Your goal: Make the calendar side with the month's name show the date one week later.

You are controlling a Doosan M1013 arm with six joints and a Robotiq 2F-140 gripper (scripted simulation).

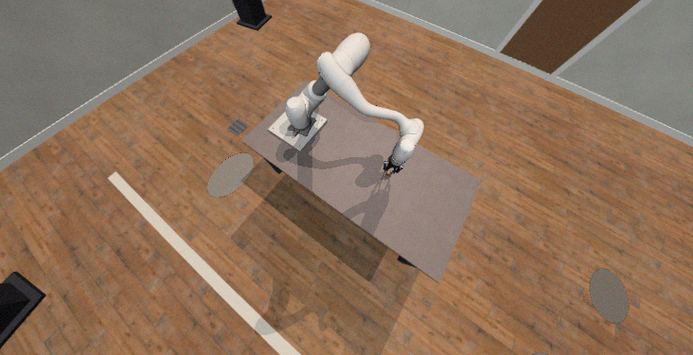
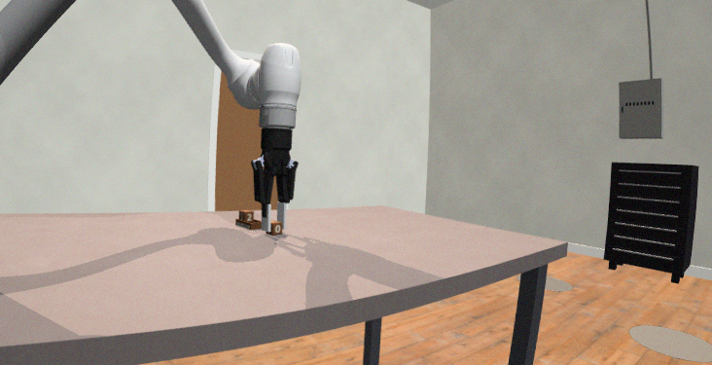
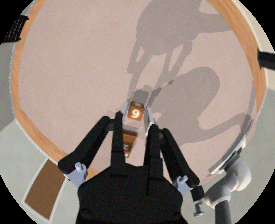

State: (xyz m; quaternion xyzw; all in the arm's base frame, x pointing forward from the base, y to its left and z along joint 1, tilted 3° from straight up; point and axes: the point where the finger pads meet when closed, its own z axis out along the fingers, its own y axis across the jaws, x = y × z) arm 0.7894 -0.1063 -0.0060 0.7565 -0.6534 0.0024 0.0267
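Now: the wooden tray 10 mm behind my hand, 110 mm to the left of it and 30 mm below it.
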